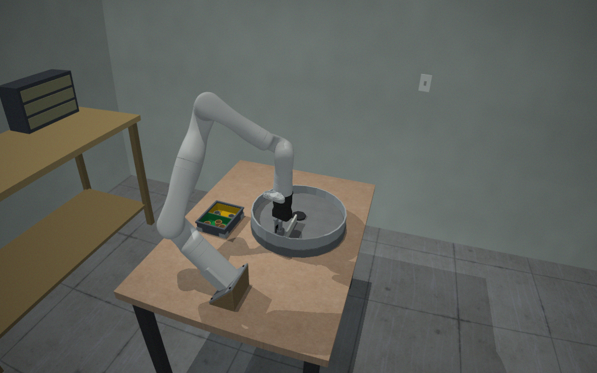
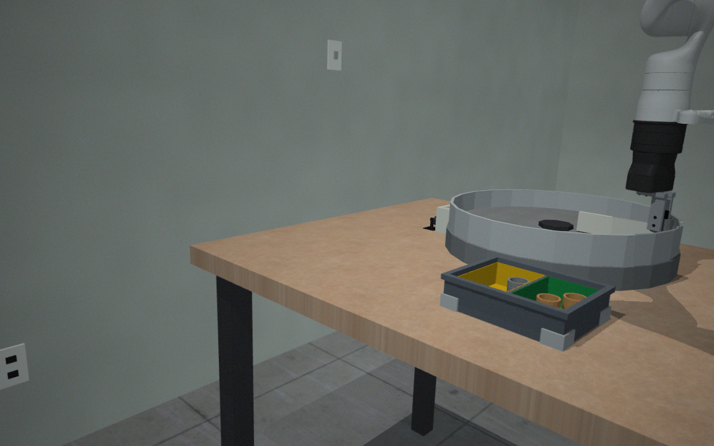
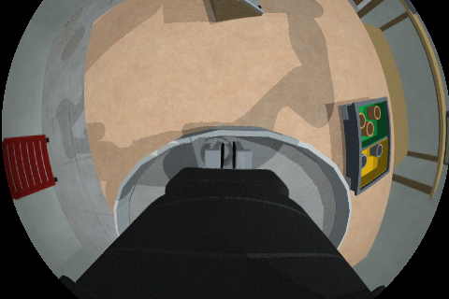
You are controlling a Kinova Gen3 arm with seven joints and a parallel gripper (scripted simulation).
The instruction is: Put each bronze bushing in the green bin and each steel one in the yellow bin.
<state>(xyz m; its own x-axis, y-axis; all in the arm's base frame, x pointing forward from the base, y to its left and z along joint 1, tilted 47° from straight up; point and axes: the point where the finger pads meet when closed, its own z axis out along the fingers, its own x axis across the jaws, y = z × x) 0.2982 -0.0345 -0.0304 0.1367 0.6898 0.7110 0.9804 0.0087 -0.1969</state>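
Right now my hand is 40 mm short of the bin tray, 310 mm to the right of it and 80 mm above it. Round my hand: grey turntable 190 mm ahead, 10 mm to the right, 50 mm below.
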